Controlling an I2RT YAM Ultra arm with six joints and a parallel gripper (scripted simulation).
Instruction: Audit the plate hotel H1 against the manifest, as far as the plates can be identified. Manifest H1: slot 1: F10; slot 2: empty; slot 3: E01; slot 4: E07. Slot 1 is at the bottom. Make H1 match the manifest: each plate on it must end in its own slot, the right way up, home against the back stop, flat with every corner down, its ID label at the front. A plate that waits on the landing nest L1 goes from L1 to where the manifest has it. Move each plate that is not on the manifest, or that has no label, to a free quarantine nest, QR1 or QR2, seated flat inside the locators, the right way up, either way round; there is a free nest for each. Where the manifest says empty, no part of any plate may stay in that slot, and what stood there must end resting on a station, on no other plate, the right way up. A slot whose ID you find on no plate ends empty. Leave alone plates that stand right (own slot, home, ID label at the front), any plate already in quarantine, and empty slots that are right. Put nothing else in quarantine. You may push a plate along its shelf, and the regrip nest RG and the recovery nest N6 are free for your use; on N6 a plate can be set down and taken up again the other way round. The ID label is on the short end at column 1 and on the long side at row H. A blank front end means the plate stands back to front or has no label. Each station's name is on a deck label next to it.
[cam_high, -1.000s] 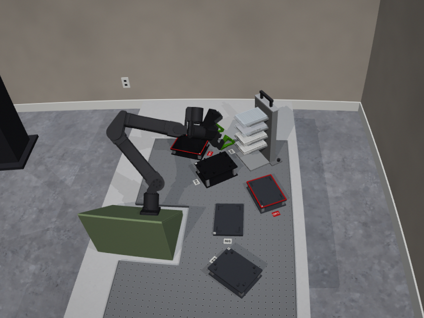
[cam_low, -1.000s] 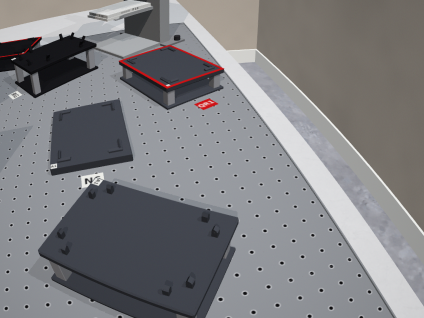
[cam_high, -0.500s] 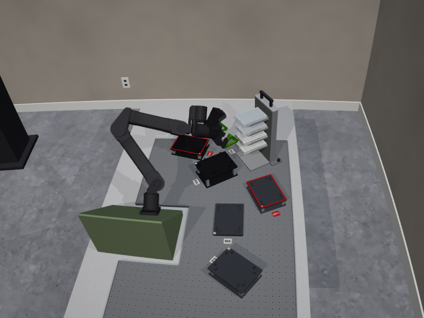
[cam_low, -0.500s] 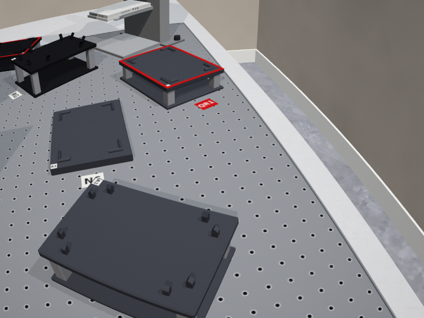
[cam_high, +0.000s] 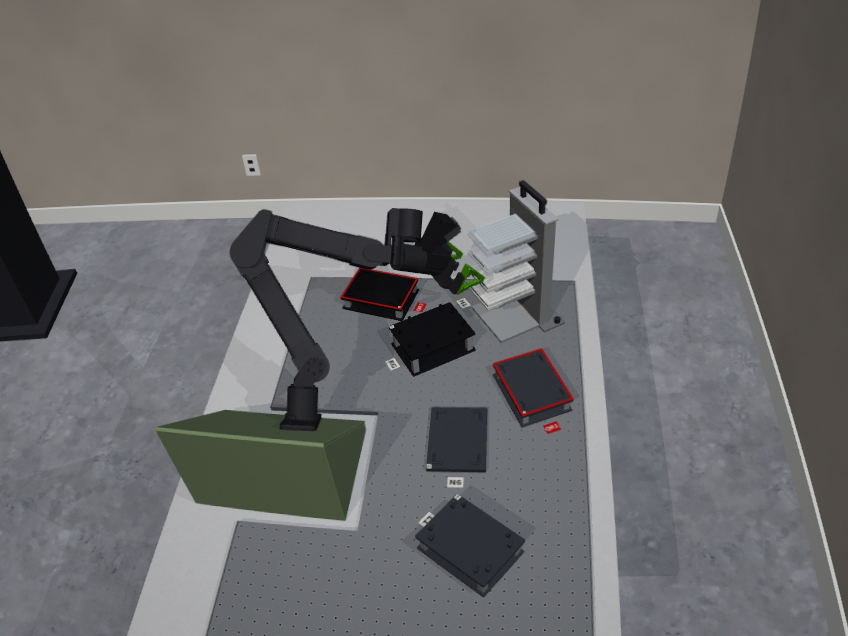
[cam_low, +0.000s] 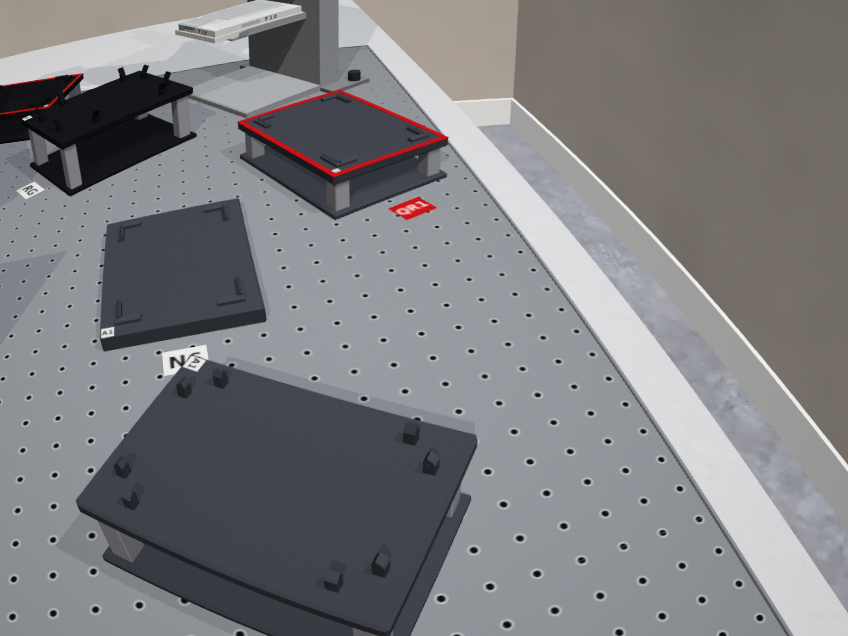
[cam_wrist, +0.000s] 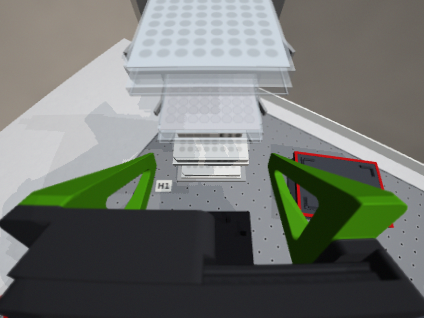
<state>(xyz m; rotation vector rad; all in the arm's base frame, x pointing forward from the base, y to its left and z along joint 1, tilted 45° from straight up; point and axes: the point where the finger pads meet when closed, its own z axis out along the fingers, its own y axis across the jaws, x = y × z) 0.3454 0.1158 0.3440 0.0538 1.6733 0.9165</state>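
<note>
The clear well plate is 80 mm ahead of my hand, 40 mm to the left of it and 10 mm above it. Round my hand: plate hotel H1: 150 mm ahead, 70 mm to the left, 50 mm below; H1 deck label: 10 mm behind, 100 mm to the left, 200 mm below; black regrip nest RG: 90 mm behind, 40 mm to the right, 150 mm below.
</note>
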